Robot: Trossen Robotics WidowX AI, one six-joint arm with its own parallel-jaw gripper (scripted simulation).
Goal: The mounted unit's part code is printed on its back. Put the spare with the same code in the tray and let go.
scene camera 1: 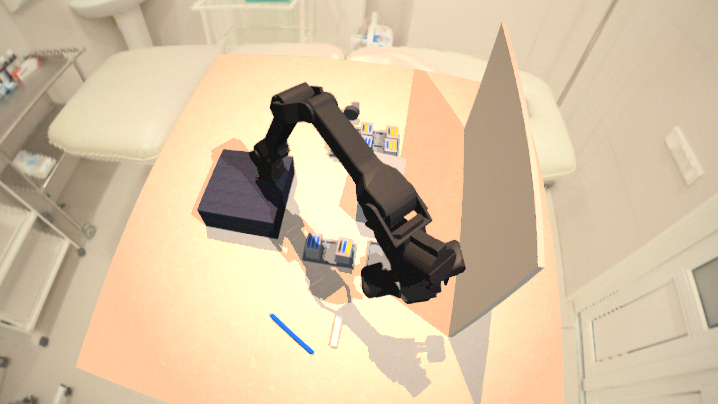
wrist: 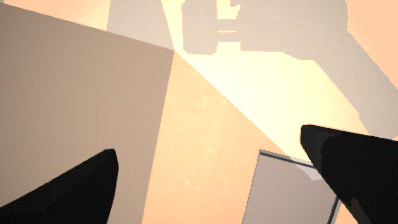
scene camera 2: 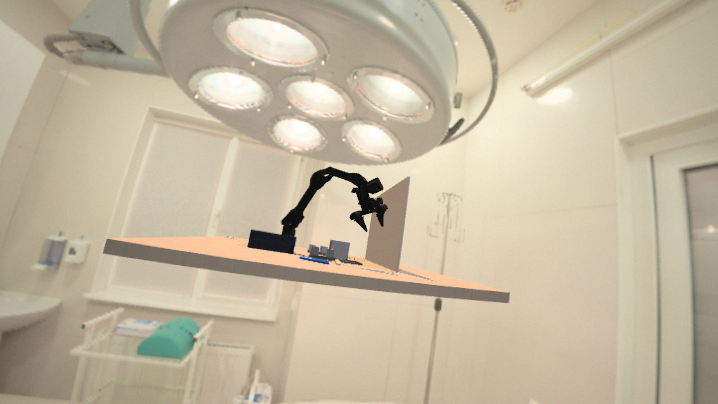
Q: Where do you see a tall grey panel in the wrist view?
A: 79, 90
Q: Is my gripper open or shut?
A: Open.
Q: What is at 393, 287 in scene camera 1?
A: My gripper.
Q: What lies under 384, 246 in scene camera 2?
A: A tall grey panel.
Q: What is my gripper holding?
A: Nothing.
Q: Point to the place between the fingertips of my gripper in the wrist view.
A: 211, 145
